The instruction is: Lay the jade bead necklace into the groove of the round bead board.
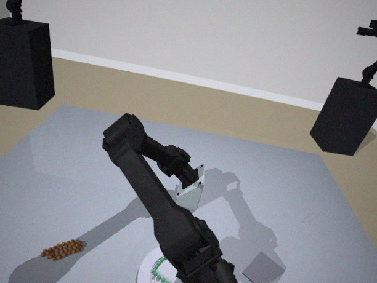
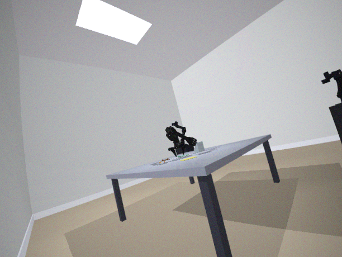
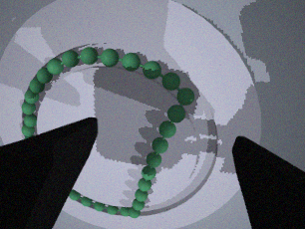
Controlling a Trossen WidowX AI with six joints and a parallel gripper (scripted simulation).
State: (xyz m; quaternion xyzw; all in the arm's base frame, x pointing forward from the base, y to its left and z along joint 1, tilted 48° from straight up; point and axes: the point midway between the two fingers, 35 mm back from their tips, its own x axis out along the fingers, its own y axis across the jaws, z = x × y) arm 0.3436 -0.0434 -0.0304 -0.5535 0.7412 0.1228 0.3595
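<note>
The round bead board is 40 mm behind my gripper tip, 10 mm to the right of it and 20 mm below it. Also, from my gripper tip: yellow strip (150 mm ahead, 210 mm to the left, 20 mm below); then flat grey square (90 mm behind, 220 mm to the left, 20 mm below).
</note>
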